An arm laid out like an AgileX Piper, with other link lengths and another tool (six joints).
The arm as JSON. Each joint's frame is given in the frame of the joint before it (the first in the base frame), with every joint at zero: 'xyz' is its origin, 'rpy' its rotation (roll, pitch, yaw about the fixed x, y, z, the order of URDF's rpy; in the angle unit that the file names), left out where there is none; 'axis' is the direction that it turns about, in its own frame. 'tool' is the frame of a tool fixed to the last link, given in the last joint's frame.
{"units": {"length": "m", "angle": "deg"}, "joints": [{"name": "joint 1", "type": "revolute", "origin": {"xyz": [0.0, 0.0, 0.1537]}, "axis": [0.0, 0.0, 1.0]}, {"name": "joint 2", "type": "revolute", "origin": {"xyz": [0.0, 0.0, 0.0], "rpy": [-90.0, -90.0, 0.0]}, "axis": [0.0, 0.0, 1.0]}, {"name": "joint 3", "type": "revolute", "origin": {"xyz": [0.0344, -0.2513, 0.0], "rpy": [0.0, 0.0, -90.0]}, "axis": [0.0, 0.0, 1.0]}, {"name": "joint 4", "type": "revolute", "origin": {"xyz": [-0.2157, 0.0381, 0.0], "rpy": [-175.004, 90.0, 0.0]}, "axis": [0.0, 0.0, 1.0]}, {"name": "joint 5", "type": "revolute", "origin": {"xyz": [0.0, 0.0, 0.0], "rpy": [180.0, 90.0, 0.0]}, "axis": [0.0, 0.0, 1.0]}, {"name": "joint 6", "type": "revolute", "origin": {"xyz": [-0.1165, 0.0, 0.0], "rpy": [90.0, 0.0, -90.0]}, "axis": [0.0, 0.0, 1.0]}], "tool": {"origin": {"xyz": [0.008, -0.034, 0.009], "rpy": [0.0, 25.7, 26.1]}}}
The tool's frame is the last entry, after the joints.
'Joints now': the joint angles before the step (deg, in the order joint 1, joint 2, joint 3, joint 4, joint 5, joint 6). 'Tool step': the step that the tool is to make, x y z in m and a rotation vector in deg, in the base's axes. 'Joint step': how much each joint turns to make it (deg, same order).
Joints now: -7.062, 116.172, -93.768, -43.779, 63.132, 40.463
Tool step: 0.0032, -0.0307, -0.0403, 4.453, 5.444, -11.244
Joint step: -5.399, 11.022, -10.060, 5.100, 6.843, -0.008
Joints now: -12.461, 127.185, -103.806, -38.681, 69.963, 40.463
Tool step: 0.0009, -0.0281, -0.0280, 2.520, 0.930, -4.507
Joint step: -4.482, 6.352, -5.330, 2.405, -0.008, -0.916
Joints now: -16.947, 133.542, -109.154, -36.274, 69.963, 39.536
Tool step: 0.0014, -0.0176, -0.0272, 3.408, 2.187, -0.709
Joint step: -2.825, 5.483, -4.307, 2.938, -0.010, -3.697
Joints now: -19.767, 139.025, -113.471, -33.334, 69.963, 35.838
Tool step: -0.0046, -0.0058, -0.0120, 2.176, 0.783, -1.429
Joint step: -1.403, 1.504, -0.379, 1.916, -0.015, -0.760
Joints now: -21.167, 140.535, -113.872, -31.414, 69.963, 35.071
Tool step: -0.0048, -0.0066, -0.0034, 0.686, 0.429, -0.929
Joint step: -1.213, 0.392, -0.004, 0.526, -0.001, -0.548
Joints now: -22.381, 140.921, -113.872, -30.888, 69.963, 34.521
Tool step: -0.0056, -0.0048, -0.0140, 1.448, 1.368, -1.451
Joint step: -1.138, 1.814, -0.013, 0.870, 0.008, -0.034
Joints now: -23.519, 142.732, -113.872, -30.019, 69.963, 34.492
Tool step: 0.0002, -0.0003, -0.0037, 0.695, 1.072, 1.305
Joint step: -0.005, 0.537, -0.033, 0.198, 0.017, -1.583
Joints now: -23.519, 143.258, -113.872, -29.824, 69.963, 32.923
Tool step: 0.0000, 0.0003, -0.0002, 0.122, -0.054, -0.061
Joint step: 0.003, -0.009, 0.019, 0.145, -0.008, 0.009
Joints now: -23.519, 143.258, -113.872, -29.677, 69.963, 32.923
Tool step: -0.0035, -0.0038, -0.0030, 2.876, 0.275, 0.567
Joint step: -1.203, -0.001, -0.005, 2.656, 0.002, -3.206
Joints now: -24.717, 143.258, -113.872, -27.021, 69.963, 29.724
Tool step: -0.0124, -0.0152, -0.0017, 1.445, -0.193, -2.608
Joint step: -3.021, 0.000, -0.005, 1.473, 0.003, -1.125
